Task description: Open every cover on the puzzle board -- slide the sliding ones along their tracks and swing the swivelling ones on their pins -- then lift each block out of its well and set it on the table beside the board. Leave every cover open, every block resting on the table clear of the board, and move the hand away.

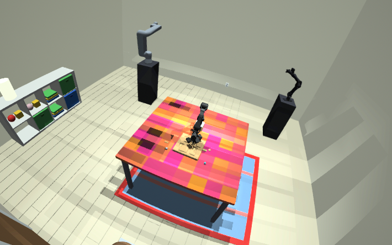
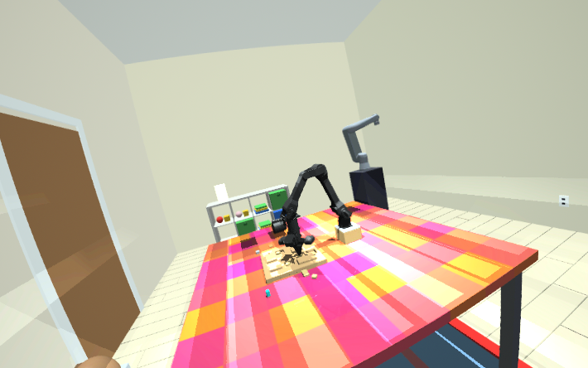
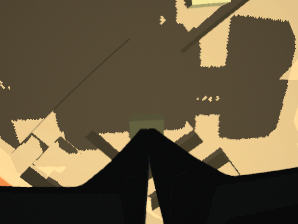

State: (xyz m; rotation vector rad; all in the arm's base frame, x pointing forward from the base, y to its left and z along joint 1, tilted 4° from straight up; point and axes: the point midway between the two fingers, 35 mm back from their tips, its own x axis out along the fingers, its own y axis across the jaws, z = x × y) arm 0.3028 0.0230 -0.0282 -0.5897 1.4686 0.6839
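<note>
The tan wooden puzzle board lies 50 mm ahead of my gripper tip and 10 mm to the right of it. Round my gripper tip: cyan block (220 mm ahead, 200 mm to the left, 10 mm below).
</note>
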